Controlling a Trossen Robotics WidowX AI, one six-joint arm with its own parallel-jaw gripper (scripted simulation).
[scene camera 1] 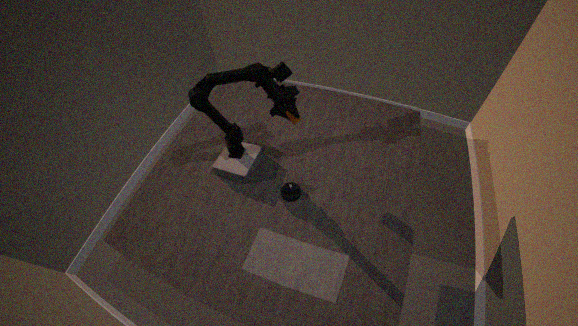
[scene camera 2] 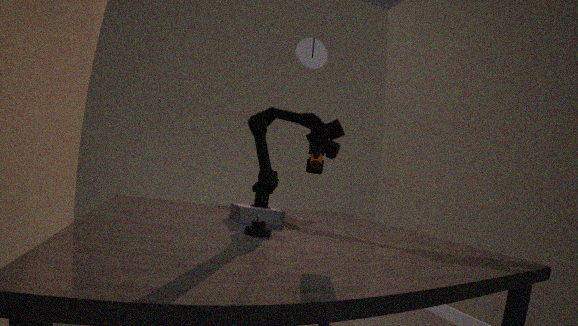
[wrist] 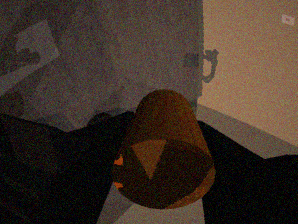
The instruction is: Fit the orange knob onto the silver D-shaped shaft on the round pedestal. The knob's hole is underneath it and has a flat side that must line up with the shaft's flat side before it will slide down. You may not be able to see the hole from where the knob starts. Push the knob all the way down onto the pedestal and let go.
Labels:
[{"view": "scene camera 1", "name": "my gripper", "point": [296,119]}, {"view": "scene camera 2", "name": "my gripper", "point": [315,163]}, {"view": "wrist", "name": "my gripper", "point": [164,122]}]

